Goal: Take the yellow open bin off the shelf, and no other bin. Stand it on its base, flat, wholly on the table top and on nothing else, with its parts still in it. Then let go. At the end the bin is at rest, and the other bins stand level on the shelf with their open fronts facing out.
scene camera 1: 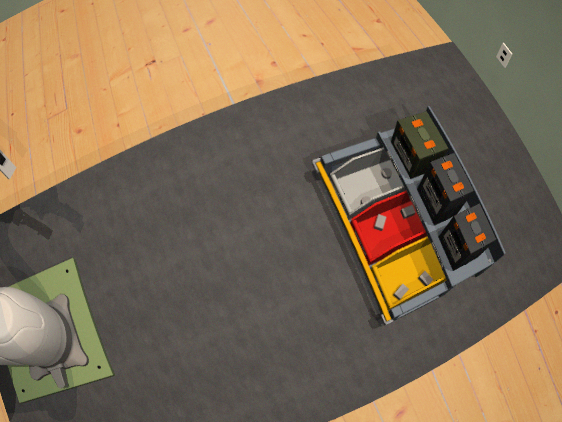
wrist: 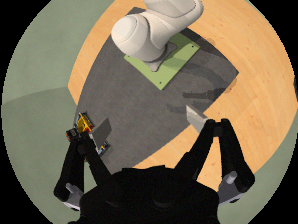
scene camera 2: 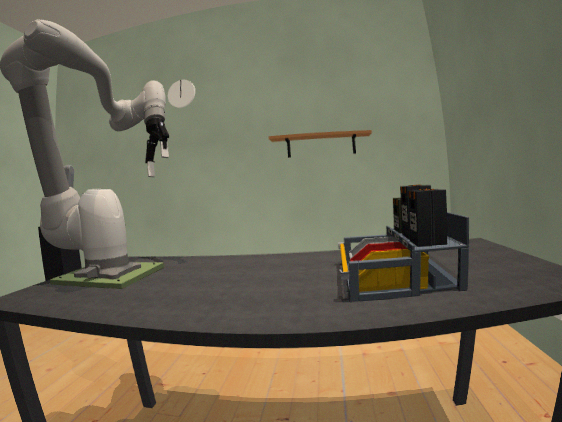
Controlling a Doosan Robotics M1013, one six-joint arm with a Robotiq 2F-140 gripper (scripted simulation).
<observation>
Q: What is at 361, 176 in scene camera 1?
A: A grey bin.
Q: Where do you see a yellow open bin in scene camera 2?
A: At 395, 277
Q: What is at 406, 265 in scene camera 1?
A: A yellow open bin.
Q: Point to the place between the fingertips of my gripper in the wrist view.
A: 147, 118
</observation>
